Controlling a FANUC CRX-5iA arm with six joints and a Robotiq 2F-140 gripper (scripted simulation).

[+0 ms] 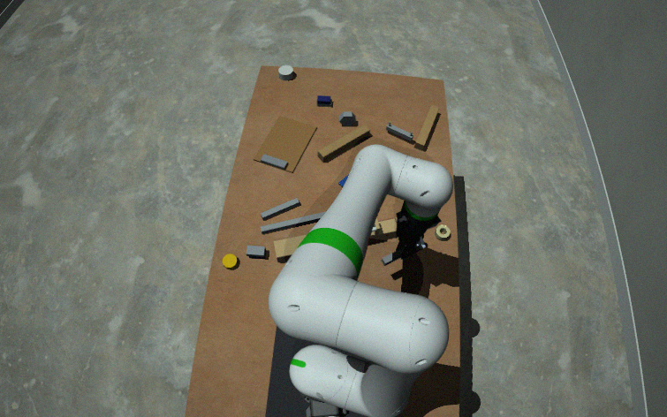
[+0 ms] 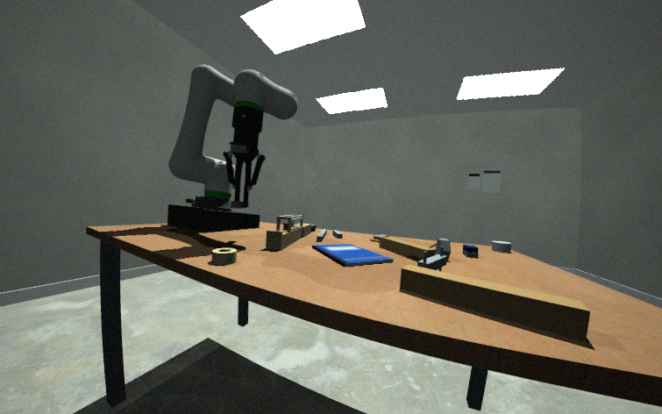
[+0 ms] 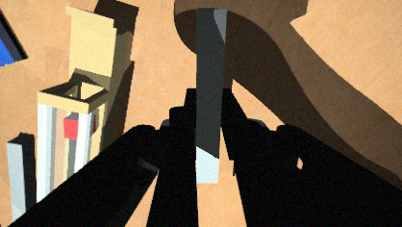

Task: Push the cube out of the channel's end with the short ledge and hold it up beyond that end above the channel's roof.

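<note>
Now: hand 150 mm to the right of the wooden channel, 110 mm short of it and 100 mm above it. Also, from my hand: short grey bar 30 mm below; red cube 120 mm ahead, 100 mm to the left, 90 mm below; tape roll 180 mm to the right, 140 mm below, 100 mm ahead.
</note>
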